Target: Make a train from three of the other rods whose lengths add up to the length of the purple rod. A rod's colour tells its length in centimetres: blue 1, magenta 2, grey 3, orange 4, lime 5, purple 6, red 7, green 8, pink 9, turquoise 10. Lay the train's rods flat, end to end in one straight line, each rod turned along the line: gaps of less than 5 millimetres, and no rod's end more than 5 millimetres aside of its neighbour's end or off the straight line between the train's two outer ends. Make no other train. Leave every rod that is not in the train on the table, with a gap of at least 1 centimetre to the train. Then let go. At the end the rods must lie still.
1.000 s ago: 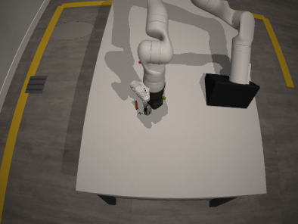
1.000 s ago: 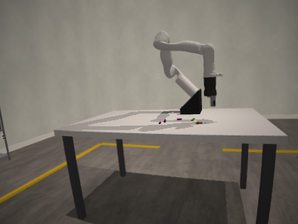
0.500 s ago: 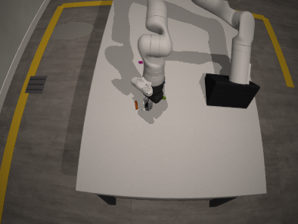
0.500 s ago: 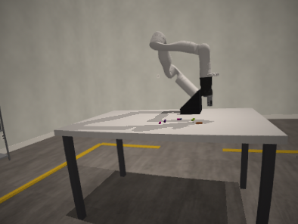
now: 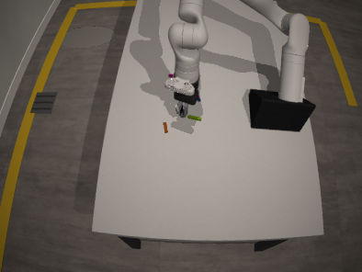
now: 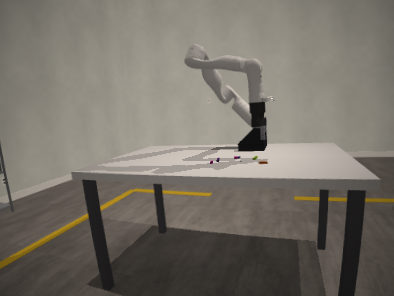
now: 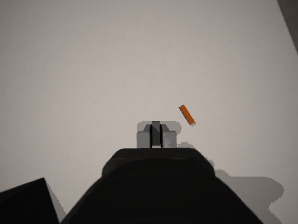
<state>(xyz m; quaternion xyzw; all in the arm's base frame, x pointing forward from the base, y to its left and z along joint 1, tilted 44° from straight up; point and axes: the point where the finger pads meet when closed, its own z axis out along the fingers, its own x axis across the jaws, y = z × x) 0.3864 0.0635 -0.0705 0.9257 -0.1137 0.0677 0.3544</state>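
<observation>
Right now my hand is 140 mm to the left of the small blue rod, 120 mm above it and 50 mm past it. The rest, counted from my hand: lime rod (120 mm below, 50 mm to the right, 40 mm behind); grey rod (10 mm below); orange rod (120 mm below, 60 mm ahead).
</observation>
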